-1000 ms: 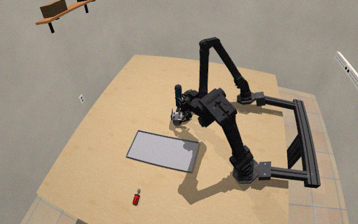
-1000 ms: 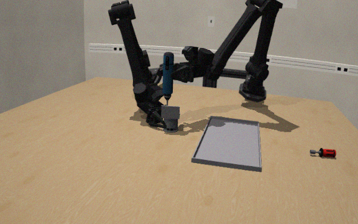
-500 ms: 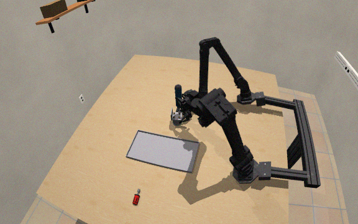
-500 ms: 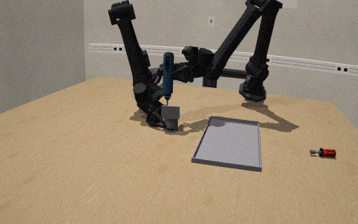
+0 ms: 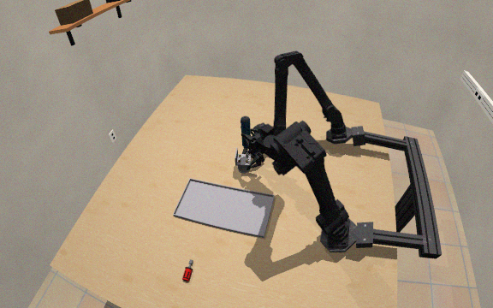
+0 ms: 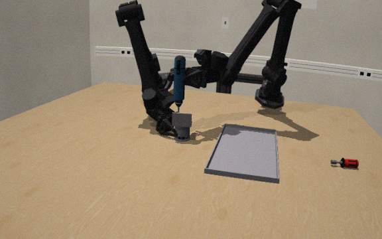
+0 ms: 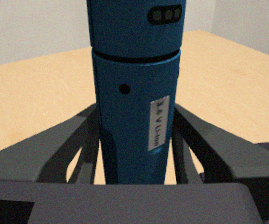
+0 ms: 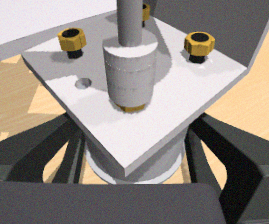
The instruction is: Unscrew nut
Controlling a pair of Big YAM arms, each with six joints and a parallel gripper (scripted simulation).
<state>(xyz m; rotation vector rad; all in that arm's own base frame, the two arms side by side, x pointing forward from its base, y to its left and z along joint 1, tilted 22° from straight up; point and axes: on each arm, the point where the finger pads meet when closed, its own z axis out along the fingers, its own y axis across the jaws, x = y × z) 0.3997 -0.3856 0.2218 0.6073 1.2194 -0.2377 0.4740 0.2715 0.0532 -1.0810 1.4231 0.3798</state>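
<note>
My right gripper is now 50 mm below the grey bracket. The rest, counted from my right hand: shallow grey tray (40 mm ahead, 250 mm to the left, 20 mm below); small red-handled screwdriver (90 mm ahead, 590 mm to the left, 10 mm below).
</note>
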